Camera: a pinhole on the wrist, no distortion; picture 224 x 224 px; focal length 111.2 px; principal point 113.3 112.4 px. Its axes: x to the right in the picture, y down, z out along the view. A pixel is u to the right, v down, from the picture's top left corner.
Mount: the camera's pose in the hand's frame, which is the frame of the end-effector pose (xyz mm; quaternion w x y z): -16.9 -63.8 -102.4 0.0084 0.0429 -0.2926 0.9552
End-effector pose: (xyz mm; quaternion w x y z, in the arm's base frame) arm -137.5 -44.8 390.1 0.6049 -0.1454 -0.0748 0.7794
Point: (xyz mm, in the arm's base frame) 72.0 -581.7 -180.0
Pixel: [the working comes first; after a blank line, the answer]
In the camera's frame: 420.8 172.8 -576.4

behind the camera
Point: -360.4 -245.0 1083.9
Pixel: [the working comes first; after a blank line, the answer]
In the camera's frame: 289.4 -545.1 592.0

168 10
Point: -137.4 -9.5 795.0
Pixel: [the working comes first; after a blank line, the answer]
In the camera's frame: 47.1 -219.3 437.8

125 57
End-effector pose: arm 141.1 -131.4 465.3 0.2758 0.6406 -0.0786 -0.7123
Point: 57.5 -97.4 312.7
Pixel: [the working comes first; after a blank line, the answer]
In the camera's frame: -121.1 -38.8 166.7

33 87
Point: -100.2 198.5 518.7
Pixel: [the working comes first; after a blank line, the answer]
In the camera's frame: 210.2 74.5 346.3

181 136
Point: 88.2 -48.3 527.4
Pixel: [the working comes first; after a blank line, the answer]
In the camera's frame: 88.7 -83.3 107.9

205 27
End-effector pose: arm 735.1 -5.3 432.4 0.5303 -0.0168 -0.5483 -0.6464
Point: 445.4 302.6 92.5
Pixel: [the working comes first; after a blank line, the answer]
In the camera's frame: 299.6 82.9 452.4

187 133
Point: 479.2 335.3 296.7
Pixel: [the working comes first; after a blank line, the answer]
In the camera's frame: 219.2 -109.8 434.8

169 84
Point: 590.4 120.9 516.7
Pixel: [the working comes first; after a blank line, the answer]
In the camera's frame: -20.2 -208.1 235.4

104 14
